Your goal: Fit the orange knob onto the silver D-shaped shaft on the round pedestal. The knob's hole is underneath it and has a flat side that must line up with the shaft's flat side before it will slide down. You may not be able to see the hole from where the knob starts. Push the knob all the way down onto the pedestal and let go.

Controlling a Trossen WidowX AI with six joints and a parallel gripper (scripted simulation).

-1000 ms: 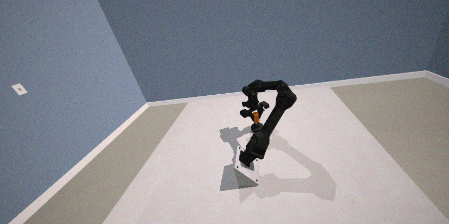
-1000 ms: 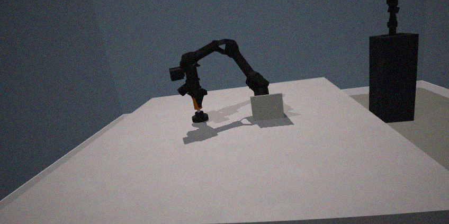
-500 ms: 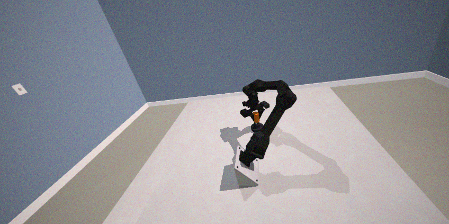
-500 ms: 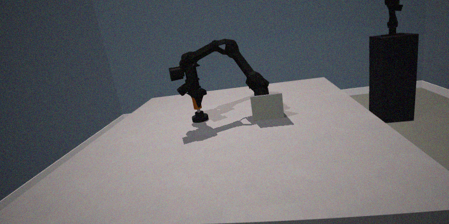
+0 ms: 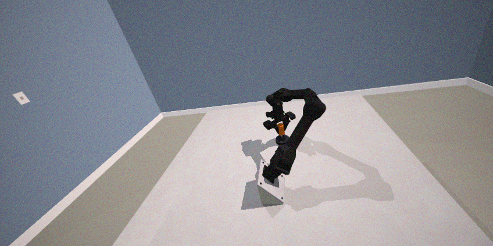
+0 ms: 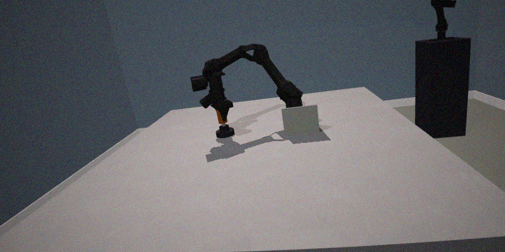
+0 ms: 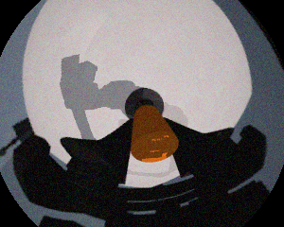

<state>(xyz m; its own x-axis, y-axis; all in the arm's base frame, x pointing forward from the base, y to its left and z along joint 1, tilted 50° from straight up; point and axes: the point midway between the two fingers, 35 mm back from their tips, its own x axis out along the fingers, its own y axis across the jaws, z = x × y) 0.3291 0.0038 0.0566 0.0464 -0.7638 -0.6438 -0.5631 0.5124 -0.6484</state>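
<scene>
My gripper tip is now 30 mm below the orange knob. Also, from my gripper tip: round pedestal 40 mm below.
</scene>
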